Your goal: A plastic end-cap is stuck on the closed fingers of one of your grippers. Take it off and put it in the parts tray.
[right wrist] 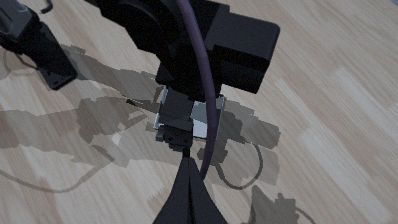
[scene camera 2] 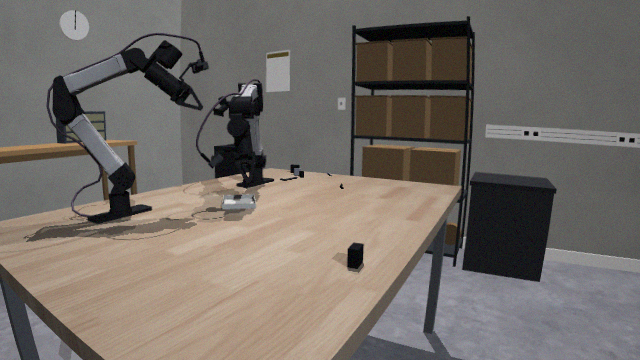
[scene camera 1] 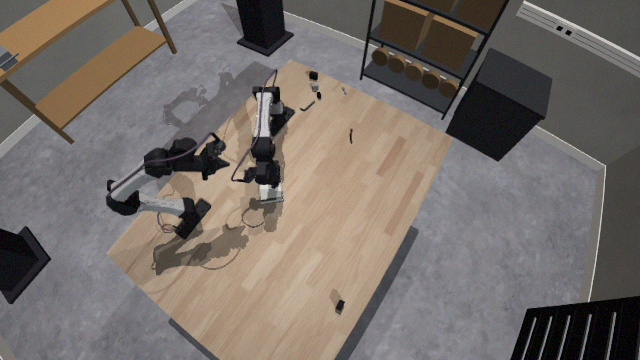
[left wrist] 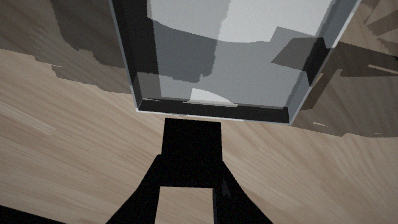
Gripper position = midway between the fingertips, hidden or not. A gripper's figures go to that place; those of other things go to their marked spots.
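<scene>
There's a parts tray [left wrist: 257, 68] that's 170 mm from the lens, and my left gripper [left wrist: 188, 162] is 130 mm from the lens. A black end-cap [left wrist: 191, 156] is 110 mm from the lens, so the black end-cap is nearer to the lens than the parts tray. The marked spots on the parts tray and the black end-cap are 90 mm apart.
</scene>
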